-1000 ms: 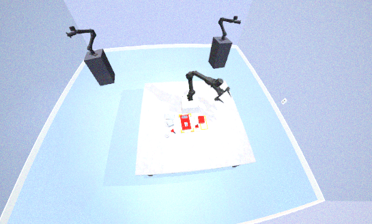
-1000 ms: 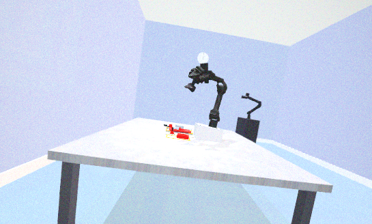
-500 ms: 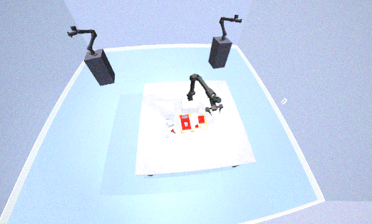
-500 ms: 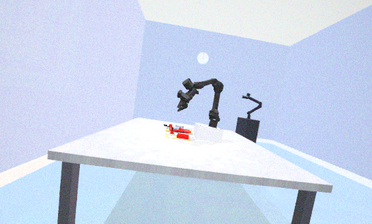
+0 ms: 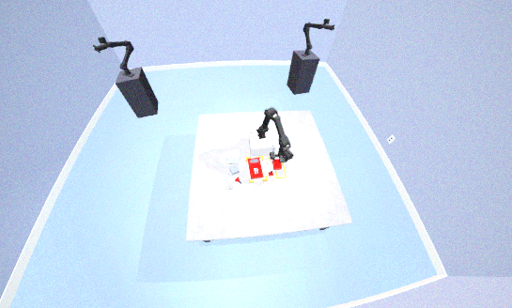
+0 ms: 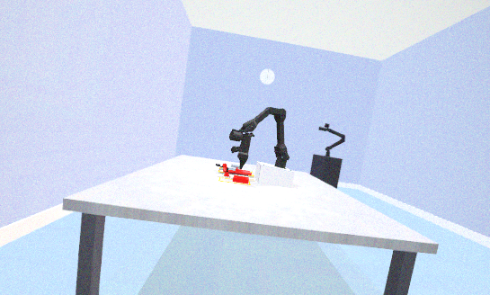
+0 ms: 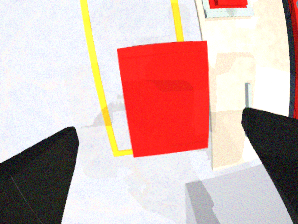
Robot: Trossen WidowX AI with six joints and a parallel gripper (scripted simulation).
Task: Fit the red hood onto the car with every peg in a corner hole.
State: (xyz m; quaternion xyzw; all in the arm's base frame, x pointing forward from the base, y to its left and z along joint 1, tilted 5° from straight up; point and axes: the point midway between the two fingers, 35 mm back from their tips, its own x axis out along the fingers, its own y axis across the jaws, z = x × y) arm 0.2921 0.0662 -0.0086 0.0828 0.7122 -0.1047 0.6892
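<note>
Right now the red hood is 7 cm below my gripper tip, 1 cm to the right of it and 1 cm behind it.
</note>
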